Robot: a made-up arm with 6 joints. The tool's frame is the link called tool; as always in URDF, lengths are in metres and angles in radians. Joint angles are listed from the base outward. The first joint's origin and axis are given. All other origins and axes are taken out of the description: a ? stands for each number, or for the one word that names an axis. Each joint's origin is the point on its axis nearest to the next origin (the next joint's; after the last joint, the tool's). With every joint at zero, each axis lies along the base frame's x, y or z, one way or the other. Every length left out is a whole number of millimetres.
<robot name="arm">
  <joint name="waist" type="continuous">
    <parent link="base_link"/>
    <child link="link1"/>
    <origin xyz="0 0 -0.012" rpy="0 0 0"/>
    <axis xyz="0 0 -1"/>
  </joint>
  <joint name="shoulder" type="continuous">
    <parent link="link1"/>
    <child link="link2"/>
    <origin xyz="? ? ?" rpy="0 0 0"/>
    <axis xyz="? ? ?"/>
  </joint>
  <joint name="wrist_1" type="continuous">
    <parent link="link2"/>
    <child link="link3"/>
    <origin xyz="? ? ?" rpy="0 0 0"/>
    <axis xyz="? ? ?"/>
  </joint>
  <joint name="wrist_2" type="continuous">
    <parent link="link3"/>
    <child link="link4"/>
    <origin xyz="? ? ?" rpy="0 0 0"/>
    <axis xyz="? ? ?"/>
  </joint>
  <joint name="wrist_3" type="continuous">
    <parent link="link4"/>
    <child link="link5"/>
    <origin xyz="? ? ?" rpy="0 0 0"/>
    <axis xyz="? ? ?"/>
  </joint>
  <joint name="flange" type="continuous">
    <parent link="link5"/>
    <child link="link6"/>
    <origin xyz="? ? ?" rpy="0 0 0"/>
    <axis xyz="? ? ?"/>
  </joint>
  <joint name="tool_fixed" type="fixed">
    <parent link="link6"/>
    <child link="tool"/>
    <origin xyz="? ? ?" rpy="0 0 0"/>
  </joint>
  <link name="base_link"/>
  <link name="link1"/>
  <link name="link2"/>
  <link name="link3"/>
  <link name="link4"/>
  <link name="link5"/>
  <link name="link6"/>
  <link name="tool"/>
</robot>
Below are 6 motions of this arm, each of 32 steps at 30 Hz.
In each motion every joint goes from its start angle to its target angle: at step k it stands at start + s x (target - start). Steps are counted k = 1, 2, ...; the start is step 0. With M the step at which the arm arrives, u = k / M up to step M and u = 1 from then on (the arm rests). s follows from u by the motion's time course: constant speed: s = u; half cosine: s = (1 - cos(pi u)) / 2; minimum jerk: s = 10 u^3 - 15 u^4 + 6 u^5.
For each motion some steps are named. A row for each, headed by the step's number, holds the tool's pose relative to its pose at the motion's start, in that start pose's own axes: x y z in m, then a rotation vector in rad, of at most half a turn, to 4 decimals.
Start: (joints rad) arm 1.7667 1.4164 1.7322 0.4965 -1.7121 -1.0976
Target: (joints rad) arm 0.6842 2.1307 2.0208 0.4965 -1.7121 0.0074
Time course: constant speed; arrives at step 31
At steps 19, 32:
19: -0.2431 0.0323 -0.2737 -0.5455 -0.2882 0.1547
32: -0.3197 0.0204 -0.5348 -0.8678 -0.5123 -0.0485

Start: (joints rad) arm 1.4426 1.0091 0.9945 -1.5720 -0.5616 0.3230
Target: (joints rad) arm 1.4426 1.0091 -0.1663 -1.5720 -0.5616 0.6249
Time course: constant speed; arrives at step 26
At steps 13, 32:
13: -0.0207 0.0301 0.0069 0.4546 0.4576 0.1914
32: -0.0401 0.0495 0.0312 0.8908 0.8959 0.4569

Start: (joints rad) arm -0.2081 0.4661 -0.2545 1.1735 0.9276 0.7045
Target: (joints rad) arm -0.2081 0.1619 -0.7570 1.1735 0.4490 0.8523
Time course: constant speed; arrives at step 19
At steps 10, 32:
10: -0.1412 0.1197 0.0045 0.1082 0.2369 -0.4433
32: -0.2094 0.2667 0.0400 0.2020 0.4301 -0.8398

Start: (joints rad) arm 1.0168 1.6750 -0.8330 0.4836 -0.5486 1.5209
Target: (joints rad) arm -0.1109 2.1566 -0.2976 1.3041 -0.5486 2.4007
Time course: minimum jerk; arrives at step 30
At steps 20, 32:
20: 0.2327 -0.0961 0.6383 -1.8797 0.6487 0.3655
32: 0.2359 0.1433 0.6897 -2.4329 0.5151 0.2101

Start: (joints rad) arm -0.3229 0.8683 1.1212 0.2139 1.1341 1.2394
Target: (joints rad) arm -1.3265 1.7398 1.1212 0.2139 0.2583 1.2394
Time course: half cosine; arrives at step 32
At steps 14, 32:
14: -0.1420 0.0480 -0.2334 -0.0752 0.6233 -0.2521
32: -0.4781 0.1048 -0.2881 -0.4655 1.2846 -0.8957

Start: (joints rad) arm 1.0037 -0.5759 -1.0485 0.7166 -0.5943 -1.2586
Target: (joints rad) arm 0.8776 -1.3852 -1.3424 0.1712 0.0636 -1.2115
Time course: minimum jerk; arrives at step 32
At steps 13, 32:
13: -0.0052 0.0991 0.0183 -0.1287 -0.0517 0.1797
32: -0.0648 0.2457 -0.0638 -0.3581 -0.1191 0.5912

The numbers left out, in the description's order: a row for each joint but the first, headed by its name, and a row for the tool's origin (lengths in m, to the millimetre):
shoulder: xyz -0.298 0.039 0, axis 0 0 1
wrist_1: xyz -0.062 0.272 0, axis 0 1 0
wrist_2: xyz 0.108 0 -0.076, axis 0 0 1
wrist_3: xyz -0.4 0.083 0, axis 0 0 1
flange: xyz -0.255 -0.387 0, axis 0 1 0
tool: xyz -0.009 0 0.007

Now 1 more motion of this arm.
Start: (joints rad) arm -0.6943 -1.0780 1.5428 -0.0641 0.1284 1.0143
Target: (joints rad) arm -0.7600 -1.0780 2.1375 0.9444 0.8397 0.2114
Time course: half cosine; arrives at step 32
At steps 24, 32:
24: 0.3452 -0.2683 0.4849 -0.6010 -0.1300 1.3212
32: 0.4326 -0.2257 0.5118 -0.5380 -0.1371 1.6099

